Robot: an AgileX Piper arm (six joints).
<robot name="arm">
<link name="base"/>
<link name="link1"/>
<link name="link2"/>
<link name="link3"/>
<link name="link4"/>
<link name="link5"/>
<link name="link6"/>
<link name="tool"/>
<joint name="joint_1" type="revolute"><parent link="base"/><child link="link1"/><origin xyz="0.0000 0.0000 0.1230"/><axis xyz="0 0 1"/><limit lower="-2.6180" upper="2.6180"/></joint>
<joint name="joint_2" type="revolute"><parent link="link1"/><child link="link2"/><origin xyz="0.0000 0.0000 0.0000"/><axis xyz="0 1 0"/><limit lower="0.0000" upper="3.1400"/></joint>
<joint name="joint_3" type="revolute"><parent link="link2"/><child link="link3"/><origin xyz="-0.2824 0.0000 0.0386"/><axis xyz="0 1 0"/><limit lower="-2.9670" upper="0.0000"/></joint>
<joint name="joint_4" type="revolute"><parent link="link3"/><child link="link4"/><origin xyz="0.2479 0.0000 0.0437"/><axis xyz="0.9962 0 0.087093"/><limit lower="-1.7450" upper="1.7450"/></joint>
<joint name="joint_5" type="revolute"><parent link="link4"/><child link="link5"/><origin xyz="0.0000 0.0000 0.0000"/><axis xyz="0 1 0"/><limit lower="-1.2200" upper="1.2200"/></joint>
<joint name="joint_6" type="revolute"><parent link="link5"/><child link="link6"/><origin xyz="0.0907 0.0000 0.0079"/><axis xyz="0.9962 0 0.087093"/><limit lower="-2.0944" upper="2.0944"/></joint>
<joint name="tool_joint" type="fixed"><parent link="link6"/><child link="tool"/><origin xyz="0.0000 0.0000 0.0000" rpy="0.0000 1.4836 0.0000"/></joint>
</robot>
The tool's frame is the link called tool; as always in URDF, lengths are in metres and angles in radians.
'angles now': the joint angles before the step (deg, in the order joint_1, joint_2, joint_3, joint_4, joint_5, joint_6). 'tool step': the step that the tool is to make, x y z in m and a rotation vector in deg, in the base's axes. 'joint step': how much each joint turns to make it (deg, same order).
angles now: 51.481, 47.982, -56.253, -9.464, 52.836, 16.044
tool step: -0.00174, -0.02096, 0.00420, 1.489, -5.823, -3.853
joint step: -3.438, -4.315, 1.921, -3.501, -2.546, 0.039
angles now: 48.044, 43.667, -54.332, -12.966, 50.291, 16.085
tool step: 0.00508, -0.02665, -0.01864, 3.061, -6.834, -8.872
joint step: -10.716, -5.675, 8.143, -1.854, -9.847, -0.002
